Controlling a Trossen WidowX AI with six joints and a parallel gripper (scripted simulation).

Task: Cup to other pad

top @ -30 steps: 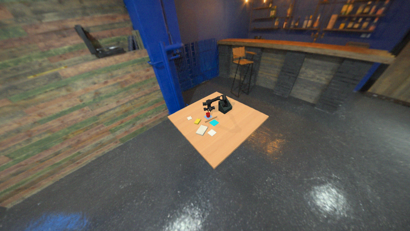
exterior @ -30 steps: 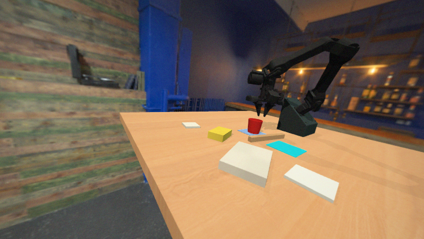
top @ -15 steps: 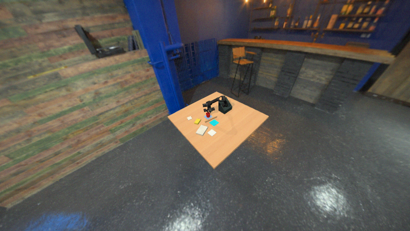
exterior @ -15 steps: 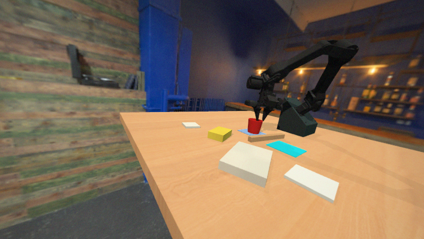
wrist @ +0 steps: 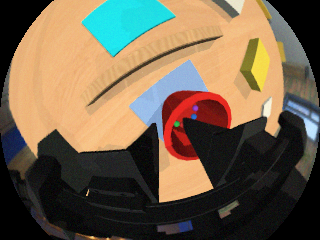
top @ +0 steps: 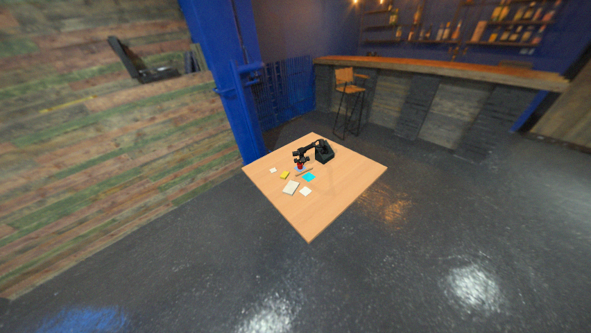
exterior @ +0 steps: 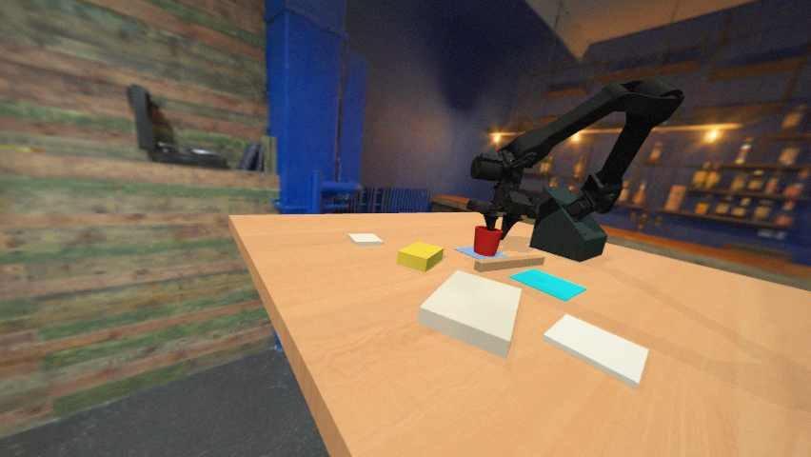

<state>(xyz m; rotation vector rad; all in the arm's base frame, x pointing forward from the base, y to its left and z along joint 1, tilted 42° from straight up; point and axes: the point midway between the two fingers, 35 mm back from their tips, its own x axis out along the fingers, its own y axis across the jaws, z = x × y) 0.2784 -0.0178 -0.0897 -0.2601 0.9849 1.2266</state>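
Right now the red cup is 20 mm ahead of my gripper tip, 20 mm to the right of it and 10 mm below it. The rest, counted from my gripper tip: yellow block (240 mm ahead, 40 mm to the right, 30 mm below); wooden bar (40 mm ahead, 80 mm to the left, 40 mm below); cyan pad (50 mm ahead, 170 mm to the left, 60 mm below).
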